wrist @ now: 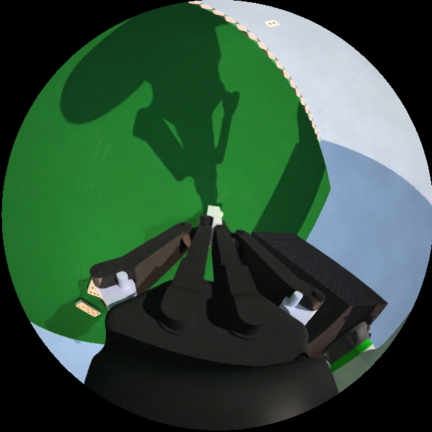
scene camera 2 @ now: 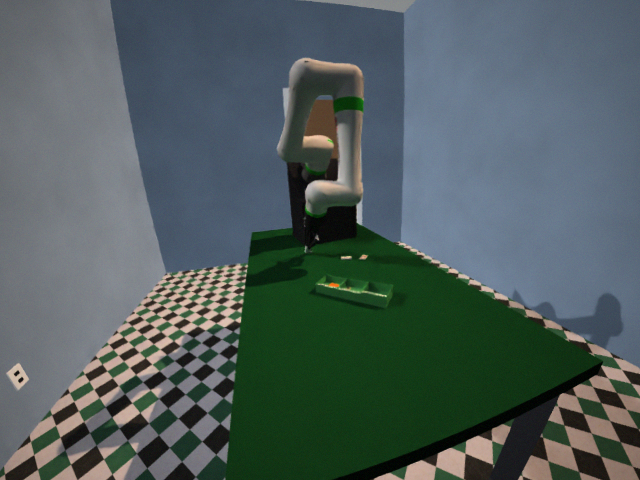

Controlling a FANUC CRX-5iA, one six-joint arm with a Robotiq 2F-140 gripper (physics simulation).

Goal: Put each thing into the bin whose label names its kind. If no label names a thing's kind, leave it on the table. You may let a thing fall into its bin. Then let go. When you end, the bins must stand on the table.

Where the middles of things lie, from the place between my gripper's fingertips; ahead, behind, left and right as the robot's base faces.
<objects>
Now: the green three-compartment bin tray (scene camera 2: 373,293) 450 mm ahead of my hand, 40 mm to the left of it and 10 mm above it.
</objects>
